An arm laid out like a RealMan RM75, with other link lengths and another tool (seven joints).
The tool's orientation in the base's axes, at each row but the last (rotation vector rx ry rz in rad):
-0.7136, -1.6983, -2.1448
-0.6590, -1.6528, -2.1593
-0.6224, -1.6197, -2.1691
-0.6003, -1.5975, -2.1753
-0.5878, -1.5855, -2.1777
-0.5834, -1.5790, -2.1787
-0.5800, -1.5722, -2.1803
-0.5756, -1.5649, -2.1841
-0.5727, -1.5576, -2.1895
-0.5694, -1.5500, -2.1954
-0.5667, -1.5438, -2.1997
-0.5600, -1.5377, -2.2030
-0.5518, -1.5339, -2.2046
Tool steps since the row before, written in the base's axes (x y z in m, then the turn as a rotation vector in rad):
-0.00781, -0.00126, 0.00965, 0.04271, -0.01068, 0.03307
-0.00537, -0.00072, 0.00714, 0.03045, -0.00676, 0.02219
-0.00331, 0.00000, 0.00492, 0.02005, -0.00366, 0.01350
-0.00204, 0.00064, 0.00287, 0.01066, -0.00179, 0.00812
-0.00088, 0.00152, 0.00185, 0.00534, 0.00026, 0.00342
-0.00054, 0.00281, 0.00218, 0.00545, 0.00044, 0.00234
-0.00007, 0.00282, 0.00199, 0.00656, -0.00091, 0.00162
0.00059, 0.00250, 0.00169, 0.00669, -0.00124, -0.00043
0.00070, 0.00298, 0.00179, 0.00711, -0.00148, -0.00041
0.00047, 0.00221, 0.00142, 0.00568, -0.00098, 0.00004
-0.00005, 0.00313, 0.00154, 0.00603, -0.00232, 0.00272
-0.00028, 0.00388, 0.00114, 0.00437, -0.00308, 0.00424
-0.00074, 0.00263, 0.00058, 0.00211, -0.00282, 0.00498
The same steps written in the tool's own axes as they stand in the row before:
0.01178, 0.00400, -0.00103, -0.01747, 0.05211, 0.00338
0.00841, 0.00310, 0.00001, -0.01321, 0.03581, 0.00293
0.00546, 0.00219, 0.00077, -0.00933, 0.02247, 0.00242
0.00324, 0.00102, 0.00113, -0.00445, 0.01265, 0.00168
0.00165, 0.00056, 0.00187, -0.00265, 0.00549, 0.00177
0.00145, 0.00062, 0.00323, -0.00334, 0.00464, 0.00165
0.00093, 0.00071, 0.00325, -0.00456, 0.00506, 0.00027
0.00023, 0.00090, 0.00293, -0.00575, 0.00361, -0.00062
0.00014, 0.00088, 0.00343, -0.00607, 0.00392, -0.00080
0.00018, 0.00068, 0.00257, -0.00467, 0.00336, -0.00034
0.00060, 0.00020, 0.00343, -0.00342, 0.00607, -0.00074
0.00049, -0.00049, 0.00399, -0.00115, 0.00663, -0.00114
0.00068, -0.00078, 0.00260, 0.00113, 0.00593, -0.00086

